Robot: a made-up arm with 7 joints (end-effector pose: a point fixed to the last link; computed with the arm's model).
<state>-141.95 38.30 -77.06 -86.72 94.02 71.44 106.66</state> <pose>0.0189 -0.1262 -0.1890 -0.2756 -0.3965 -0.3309 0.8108</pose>
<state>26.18 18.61 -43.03 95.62 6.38 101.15 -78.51</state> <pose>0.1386 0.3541 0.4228 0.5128 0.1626 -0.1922 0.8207</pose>
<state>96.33 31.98 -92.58 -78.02 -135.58 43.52 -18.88</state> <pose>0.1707 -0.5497 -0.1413 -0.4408 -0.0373 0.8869 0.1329</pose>
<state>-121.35 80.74 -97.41 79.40 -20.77 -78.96 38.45</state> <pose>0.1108 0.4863 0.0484 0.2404 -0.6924 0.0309 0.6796</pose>
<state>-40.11 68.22 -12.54 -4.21 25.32 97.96 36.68</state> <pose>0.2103 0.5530 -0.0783 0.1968 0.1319 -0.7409 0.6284</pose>
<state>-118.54 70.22 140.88 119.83 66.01 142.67 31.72</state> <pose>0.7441 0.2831 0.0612 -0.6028 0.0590 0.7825 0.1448</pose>
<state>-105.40 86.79 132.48 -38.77 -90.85 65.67 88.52</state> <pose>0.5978 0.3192 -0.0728 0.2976 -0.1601 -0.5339 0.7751</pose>
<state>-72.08 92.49 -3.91 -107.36 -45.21 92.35 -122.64</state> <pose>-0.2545 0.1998 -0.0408 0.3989 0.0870 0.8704 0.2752</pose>
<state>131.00 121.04 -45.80 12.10 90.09 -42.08 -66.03</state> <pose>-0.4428 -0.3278 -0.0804 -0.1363 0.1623 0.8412 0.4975</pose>
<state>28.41 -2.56 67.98 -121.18 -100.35 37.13 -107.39</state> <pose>0.1084 -0.0600 0.4741 -0.5429 -0.4197 0.6115 0.3939</pose>
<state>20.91 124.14 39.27 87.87 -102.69 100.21 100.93</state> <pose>0.2860 0.1031 0.0350 -0.1832 -0.3356 -0.3795 0.8425</pose>
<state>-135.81 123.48 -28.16 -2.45 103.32 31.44 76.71</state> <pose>-0.2864 -0.1148 0.0402 0.5222 0.6556 0.1806 0.5147</pose>
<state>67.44 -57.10 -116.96 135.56 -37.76 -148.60 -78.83</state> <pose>-0.3987 -0.5096 0.2247 0.1341 0.6022 0.7657 0.1819</pose>
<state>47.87 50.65 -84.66 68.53 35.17 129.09 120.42</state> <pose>-0.1544 -0.0360 -0.0293 0.0028 0.3476 -0.9366 0.0449</pose>
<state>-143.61 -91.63 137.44 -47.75 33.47 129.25 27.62</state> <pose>-0.6023 0.2929 0.3159 0.8029 0.4658 -0.2374 0.2865</pose>
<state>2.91 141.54 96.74 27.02 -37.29 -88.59 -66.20</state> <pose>0.2635 0.2831 0.1591 0.6290 0.4953 0.2887 0.5250</pose>
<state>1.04 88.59 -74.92 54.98 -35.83 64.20 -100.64</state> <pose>-0.0208 0.2688 0.5227 0.5755 0.7024 0.0843 0.4103</pose>
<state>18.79 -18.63 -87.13 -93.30 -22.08 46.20 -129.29</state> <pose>0.1009 -0.4602 0.1081 0.4835 -0.1911 -0.8114 0.2670</pose>
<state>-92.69 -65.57 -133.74 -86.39 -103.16 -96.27 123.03</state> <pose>-0.1462 0.2255 0.1356 0.3438 -0.3436 -0.8411 0.2374</pose>
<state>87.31 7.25 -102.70 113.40 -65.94 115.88 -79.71</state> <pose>0.2633 -0.4129 0.1036 0.8508 0.0725 -0.4145 0.3146</pose>
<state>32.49 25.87 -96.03 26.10 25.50 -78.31 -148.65</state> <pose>-0.3090 -0.2778 0.3663 -0.0853 0.9686 0.2304 0.0396</pose>
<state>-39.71 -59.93 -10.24 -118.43 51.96 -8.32 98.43</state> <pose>-0.2286 0.6070 0.2462 0.8808 -0.3351 0.0500 0.3308</pose>
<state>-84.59 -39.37 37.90 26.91 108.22 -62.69 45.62</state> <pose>-0.3218 0.3759 -0.3788 -0.5643 -0.2023 -0.7893 0.1329</pose>
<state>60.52 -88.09 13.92 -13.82 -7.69 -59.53 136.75</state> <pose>-0.1849 -0.0560 0.3175 -0.4712 0.1330 0.8015 0.3433</pose>
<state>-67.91 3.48 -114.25 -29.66 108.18 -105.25 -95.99</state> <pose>-0.0562 -0.1797 0.5291 -0.7929 -0.0070 -0.5915 0.1461</pose>
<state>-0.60 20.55 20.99 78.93 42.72 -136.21 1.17</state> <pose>0.0394 0.1418 0.7609 -0.6307 0.4171 0.6433 0.1199</pose>
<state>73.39 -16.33 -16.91 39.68 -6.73 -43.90 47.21</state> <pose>-0.2300 -0.0107 0.2806 0.0747 0.1617 -0.2315 0.9564</pose>
